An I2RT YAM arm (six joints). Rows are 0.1 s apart.
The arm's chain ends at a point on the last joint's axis. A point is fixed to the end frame.
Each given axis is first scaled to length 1.
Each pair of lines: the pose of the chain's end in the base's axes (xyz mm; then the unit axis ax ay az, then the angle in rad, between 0 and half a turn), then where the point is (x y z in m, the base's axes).
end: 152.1 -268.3 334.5 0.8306 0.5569 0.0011 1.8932
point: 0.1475 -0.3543 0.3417
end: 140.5 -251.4 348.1 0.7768 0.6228 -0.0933 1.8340
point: 0.1396 -0.3351 0.3699
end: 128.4 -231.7 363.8 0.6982 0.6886 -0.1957 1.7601
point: 0.1339 -0.3092 0.4017
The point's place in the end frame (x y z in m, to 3 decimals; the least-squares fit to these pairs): -0.059 -0.005 0.063
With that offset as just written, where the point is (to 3 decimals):
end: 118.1 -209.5 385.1 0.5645 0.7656 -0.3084 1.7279
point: 0.137 -0.276 0.437
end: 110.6 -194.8 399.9 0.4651 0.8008 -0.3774 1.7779
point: 0.139 -0.254 0.456
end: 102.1 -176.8 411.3 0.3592 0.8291 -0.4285 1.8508
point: 0.143 -0.228 0.468
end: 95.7 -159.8 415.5 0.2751 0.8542 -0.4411 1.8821
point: 0.146 -0.204 0.471
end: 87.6 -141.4 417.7 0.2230 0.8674 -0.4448 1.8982
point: 0.143 -0.180 0.472
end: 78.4 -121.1 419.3 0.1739 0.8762 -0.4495 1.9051
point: 0.138 -0.155 0.472
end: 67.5 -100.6 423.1 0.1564 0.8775 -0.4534 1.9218
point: 0.129 -0.133 0.475
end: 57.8 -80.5 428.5 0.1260 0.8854 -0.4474 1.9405
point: 0.122 -0.110 0.478
